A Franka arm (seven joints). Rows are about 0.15 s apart.
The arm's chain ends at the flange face. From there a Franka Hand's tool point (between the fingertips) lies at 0.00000 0.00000 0.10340 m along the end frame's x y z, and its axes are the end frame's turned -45 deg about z.
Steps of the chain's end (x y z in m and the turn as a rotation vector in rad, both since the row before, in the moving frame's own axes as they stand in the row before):
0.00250 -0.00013 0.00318 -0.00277 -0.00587 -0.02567
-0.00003 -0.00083 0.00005 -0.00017 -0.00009 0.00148
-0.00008 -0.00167 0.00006 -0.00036 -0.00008 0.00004
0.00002 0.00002 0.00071 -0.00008 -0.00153 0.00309
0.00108 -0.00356 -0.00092 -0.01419 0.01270 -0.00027
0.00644 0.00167 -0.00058 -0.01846 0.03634 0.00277
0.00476 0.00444 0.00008 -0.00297 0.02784 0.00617
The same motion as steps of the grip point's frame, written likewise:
0.00123 0.00146 0.00318 0.00219 -0.00611 -0.02567
0.00055 -0.00060 0.00005 -0.00006 -0.00018 0.00148
0.00109 -0.00122 0.00006 -0.00020 -0.00031 0.00004
-0.00012 -0.00008 0.00071 0.00103 -0.00114 0.00309
0.00317 0.00021 -0.00094 -0.01901 -0.00105 -0.00027
0.00467 0.00974 -0.00067 -0.03875 0.01264 0.00277
0.00204 0.00876 0.00004 -0.02179 0.01759 0.00617

